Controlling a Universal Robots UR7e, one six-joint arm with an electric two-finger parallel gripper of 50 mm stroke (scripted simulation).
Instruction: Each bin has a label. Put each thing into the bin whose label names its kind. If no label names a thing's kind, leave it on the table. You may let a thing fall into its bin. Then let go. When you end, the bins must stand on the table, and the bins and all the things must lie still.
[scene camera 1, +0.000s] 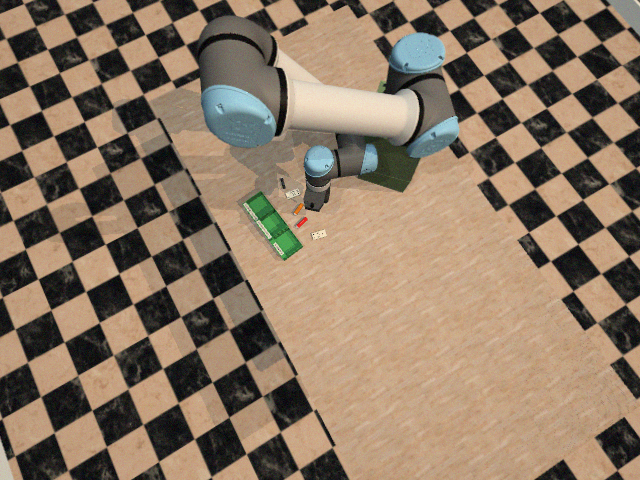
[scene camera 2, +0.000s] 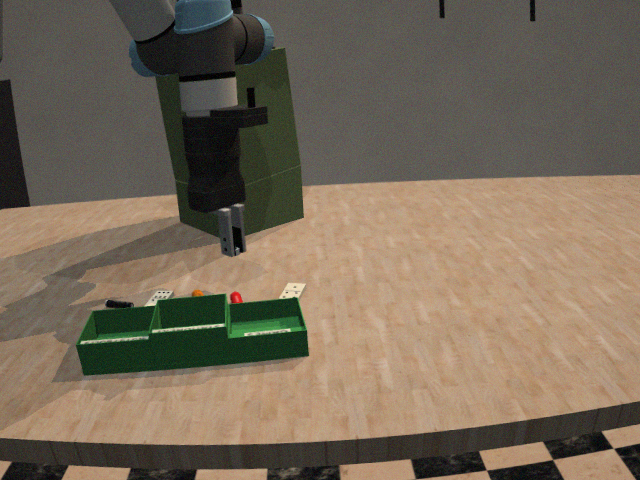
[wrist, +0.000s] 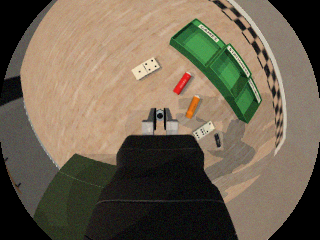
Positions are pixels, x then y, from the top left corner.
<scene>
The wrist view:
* gripper: 160, 114
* three joined green bins: 200, 40
</scene>
